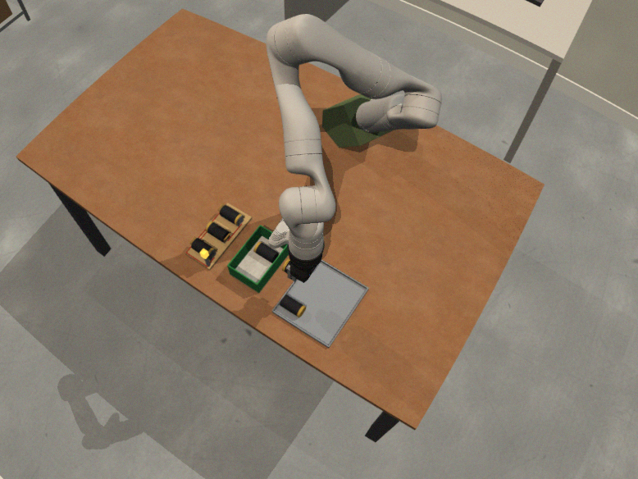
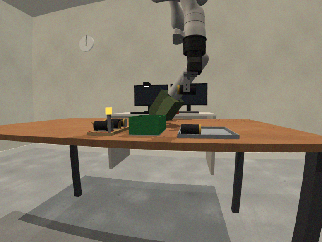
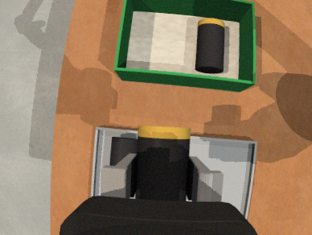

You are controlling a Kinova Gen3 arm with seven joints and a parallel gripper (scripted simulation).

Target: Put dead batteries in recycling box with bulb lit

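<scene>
Now: the green recycling box 140 mm to the right of my hand, 140 mm below it and 10 mm behind it. Round my hand: grey tray 150 mm below, 60 mm to the left, 20 mm behind.
</scene>
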